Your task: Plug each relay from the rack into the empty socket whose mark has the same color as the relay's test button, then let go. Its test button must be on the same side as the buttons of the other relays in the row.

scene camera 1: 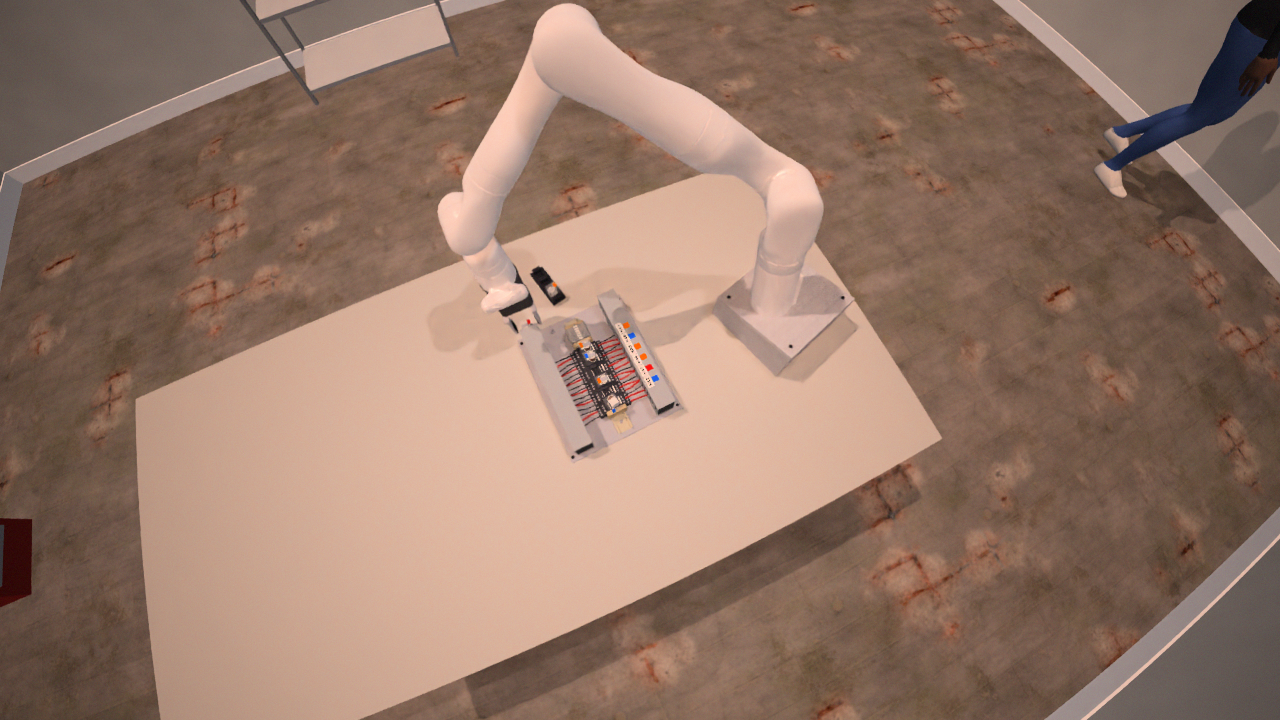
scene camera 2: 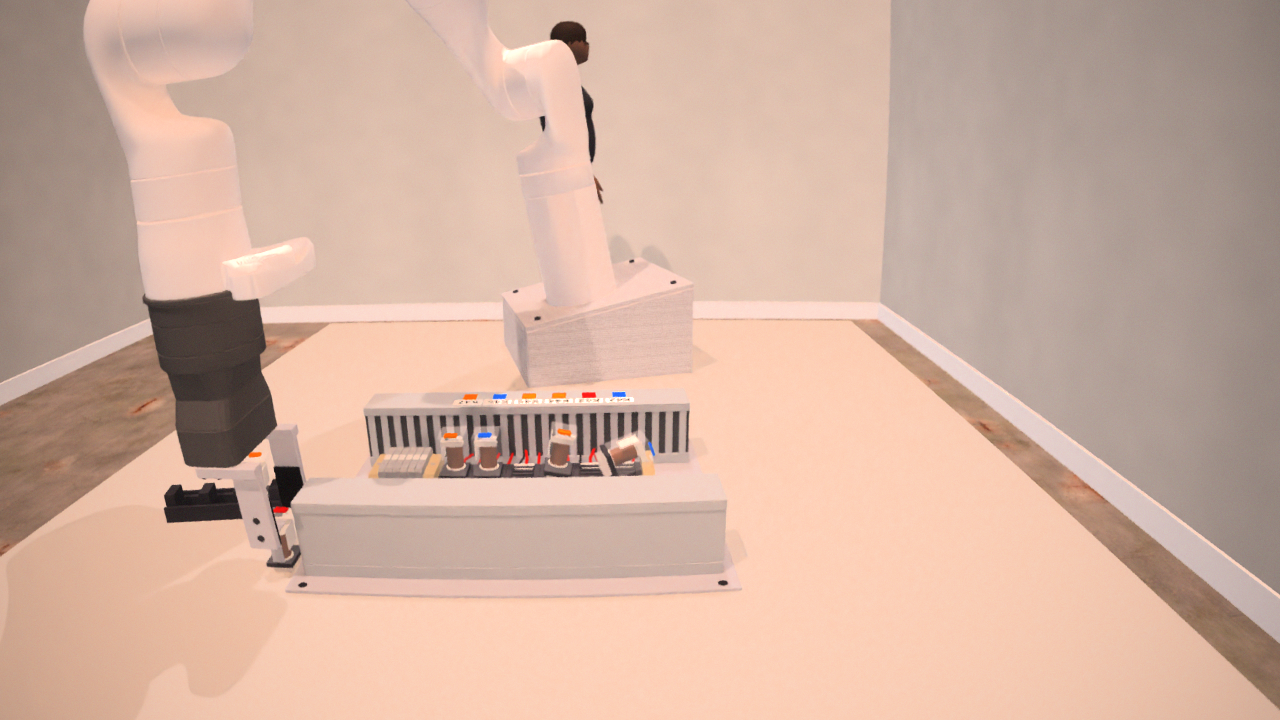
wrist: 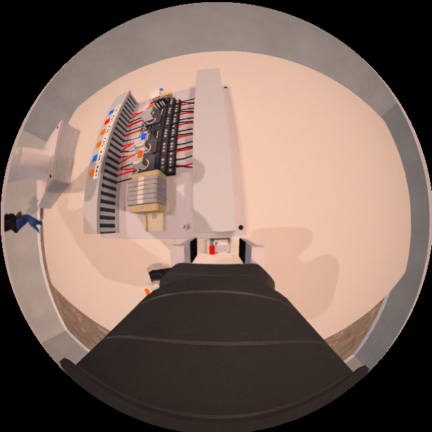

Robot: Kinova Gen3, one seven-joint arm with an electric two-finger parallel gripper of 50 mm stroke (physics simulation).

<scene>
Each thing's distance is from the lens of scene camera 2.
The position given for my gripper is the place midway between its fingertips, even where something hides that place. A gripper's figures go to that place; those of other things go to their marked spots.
my gripper (scene camera 2: 282, 525): 58 cm
red-button relay (scene camera 2: 288, 554): 57 cm
orange-button K44 relay (scene camera 2: 562, 441): 59 cm
</scene>
